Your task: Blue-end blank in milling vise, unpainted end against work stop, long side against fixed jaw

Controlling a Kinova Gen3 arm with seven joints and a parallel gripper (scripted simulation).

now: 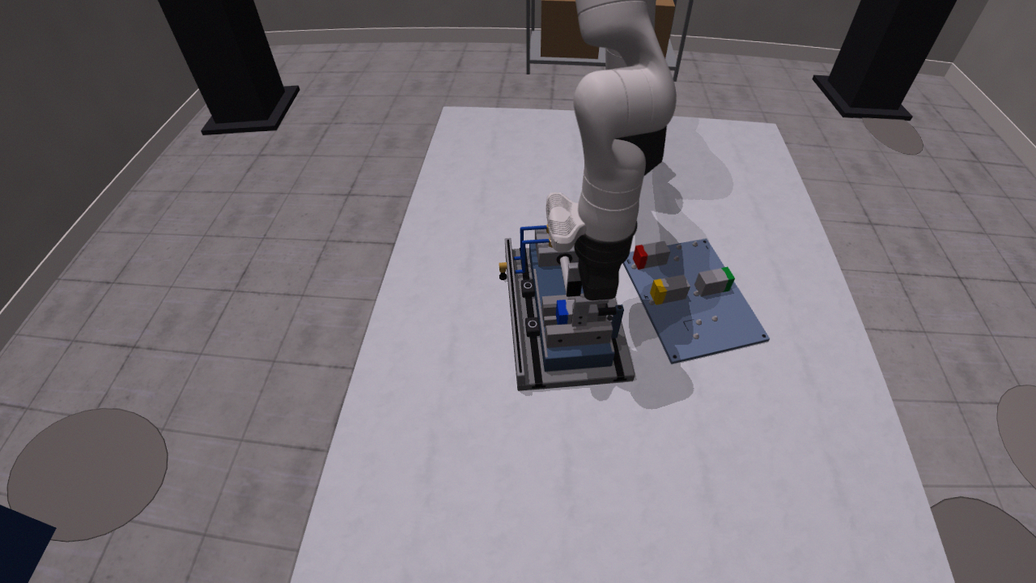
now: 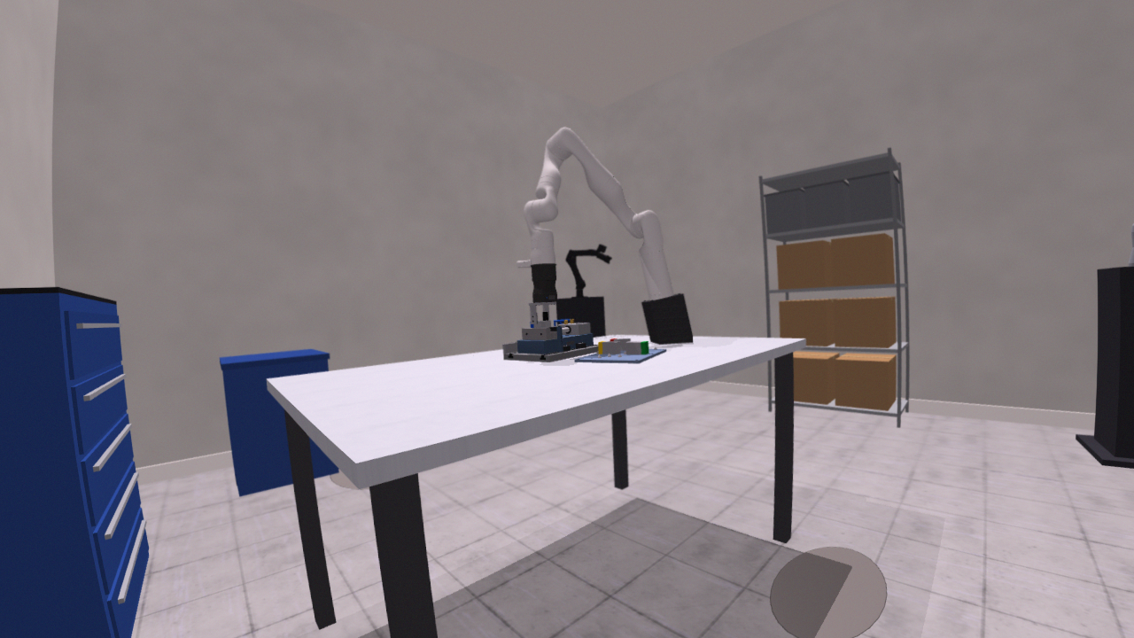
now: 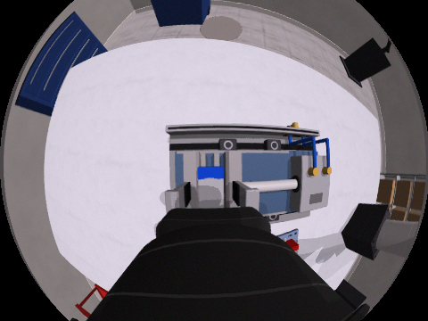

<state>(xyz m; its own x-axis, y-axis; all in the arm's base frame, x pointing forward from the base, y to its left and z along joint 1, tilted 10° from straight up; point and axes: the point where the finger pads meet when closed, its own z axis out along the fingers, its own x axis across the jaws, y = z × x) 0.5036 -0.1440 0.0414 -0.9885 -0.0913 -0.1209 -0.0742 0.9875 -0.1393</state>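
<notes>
My hand is 3 cm above the blue-ended blank. The rest, counted from my hand: vise base rail: 10 cm to the right, 9 cm below, 7 cm behind; work stop rod: 5 cm to the left, 4 cm below, 1 cm behind; fixed jaw: 5 cm below, 3 cm ahead.
</notes>
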